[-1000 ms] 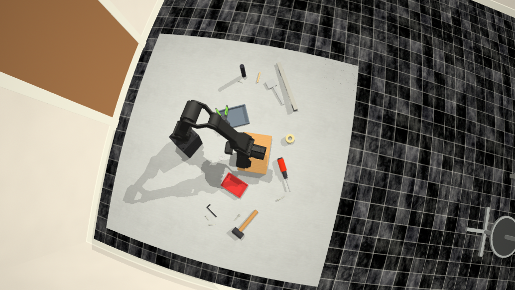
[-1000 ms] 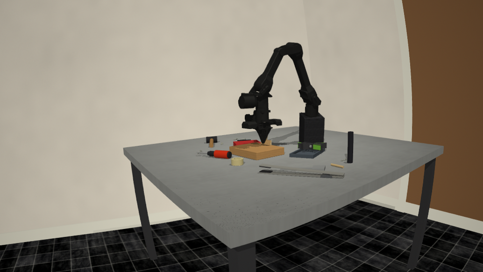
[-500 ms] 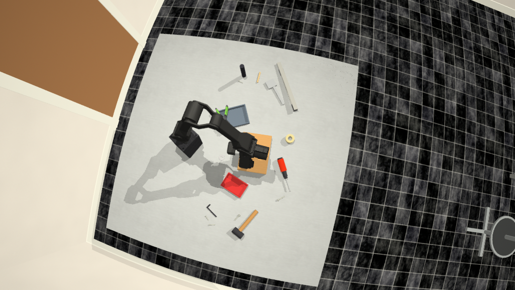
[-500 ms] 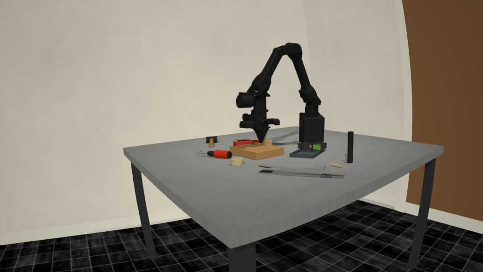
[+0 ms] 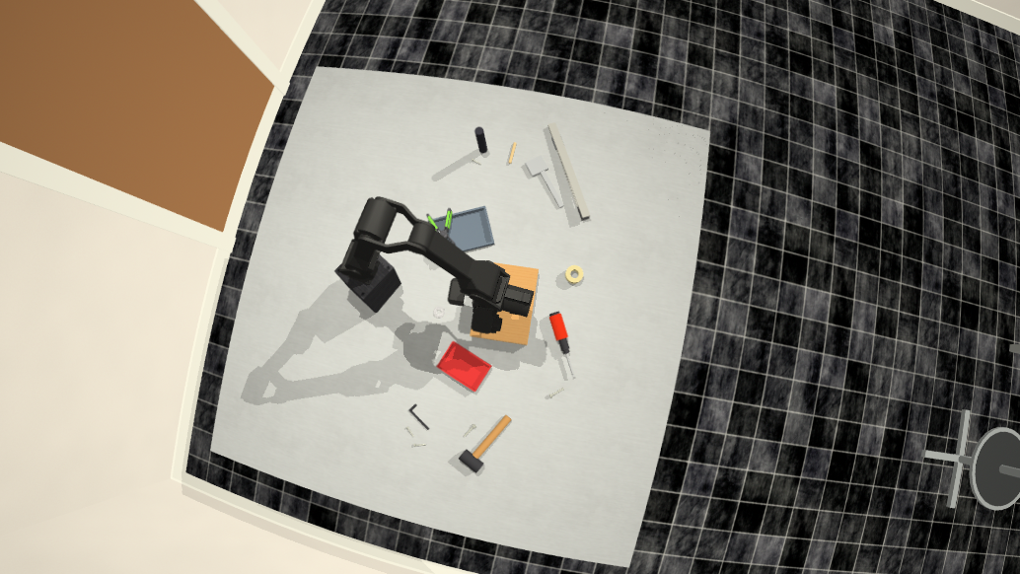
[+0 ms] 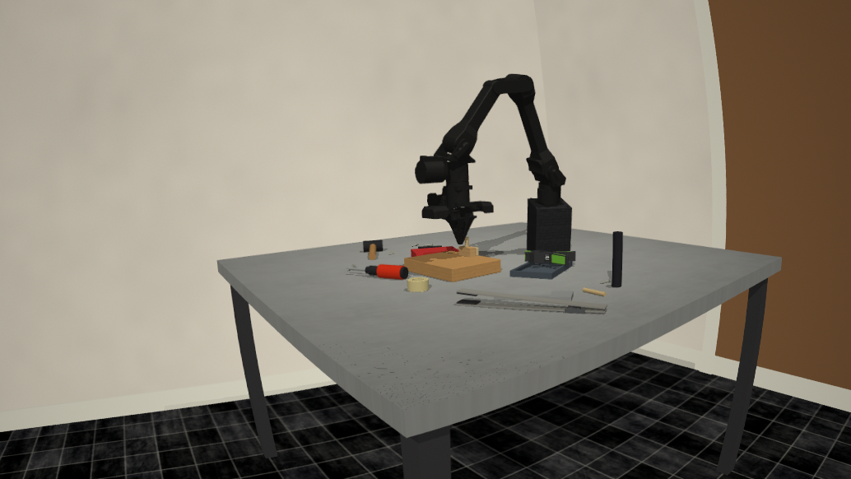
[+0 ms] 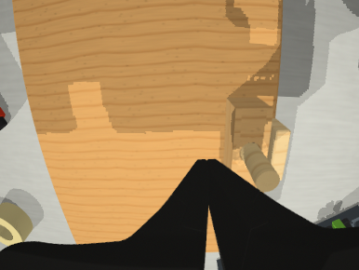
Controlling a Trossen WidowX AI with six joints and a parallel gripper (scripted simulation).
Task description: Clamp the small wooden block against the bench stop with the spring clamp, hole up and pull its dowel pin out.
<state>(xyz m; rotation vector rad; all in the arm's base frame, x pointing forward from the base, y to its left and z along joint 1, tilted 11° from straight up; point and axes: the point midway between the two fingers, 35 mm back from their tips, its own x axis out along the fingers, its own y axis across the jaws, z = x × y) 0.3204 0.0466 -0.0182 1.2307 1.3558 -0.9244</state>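
Now: the dowel pin 20 mm behind my hand, 10 mm to the right of it and 40 mm below it. Round my hand: small wooden block (20 mm behind, 10 mm to the right, 60 mm below); then wooden board (30 mm ahead, 10 mm to the left, 80 mm below); then wooden stop (40 mm behind, 60 mm below).
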